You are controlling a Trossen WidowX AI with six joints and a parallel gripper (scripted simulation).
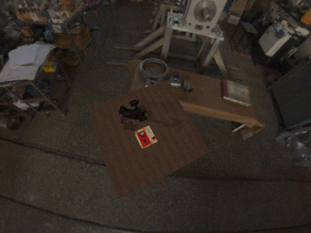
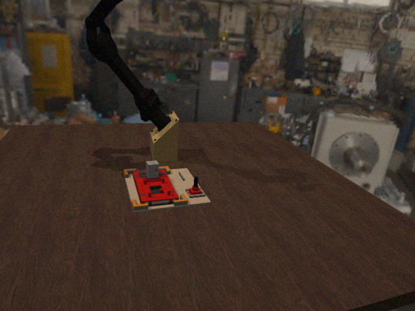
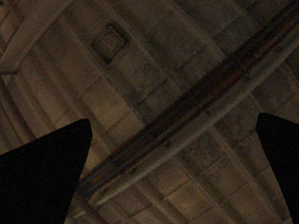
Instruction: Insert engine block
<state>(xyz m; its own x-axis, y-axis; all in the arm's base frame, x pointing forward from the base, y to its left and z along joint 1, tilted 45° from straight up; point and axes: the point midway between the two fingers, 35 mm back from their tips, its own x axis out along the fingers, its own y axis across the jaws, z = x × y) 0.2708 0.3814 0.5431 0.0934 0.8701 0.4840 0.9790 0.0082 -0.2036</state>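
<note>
Right now the engine block is 10 mm behind my gripper tip, 40 mm to the left of it and 760 mm below it.
</note>
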